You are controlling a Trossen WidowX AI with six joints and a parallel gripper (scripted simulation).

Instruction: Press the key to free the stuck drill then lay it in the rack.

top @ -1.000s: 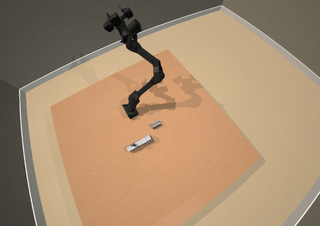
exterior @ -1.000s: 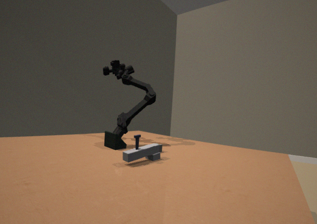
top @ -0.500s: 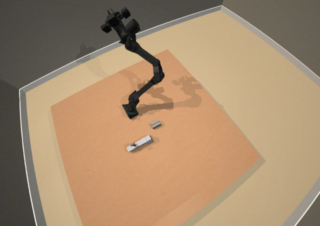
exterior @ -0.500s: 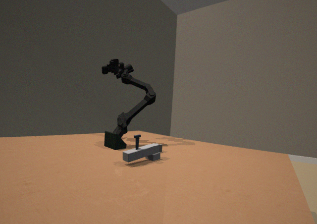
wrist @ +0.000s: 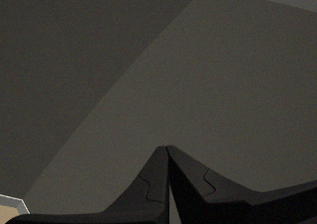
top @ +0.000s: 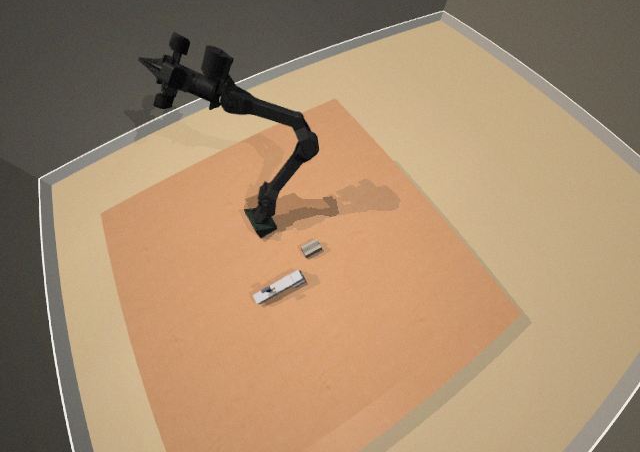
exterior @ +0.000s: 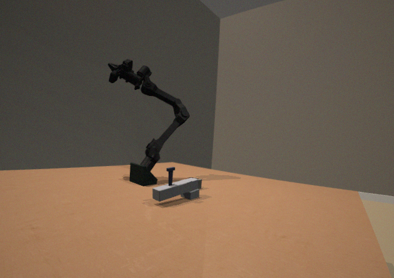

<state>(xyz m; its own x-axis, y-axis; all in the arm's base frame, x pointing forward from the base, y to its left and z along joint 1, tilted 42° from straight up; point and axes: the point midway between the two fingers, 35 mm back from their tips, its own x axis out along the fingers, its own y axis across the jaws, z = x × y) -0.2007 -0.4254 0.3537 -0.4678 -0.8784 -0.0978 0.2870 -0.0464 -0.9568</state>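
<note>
The dark t-shaped key is 560 mm ahead of my gripper tip, 50 mm to the left of it and 500 mm below it. From my gripper tip the other things lie so: light grey holder block: 560 mm ahead, 90 mm to the left, 550 mm below; then ribbed grey rack: 470 mm ahead, 250 mm to the left, 570 mm below; then drill: 560 mm ahead, 110 mm to the left, 540 mm below.
</note>
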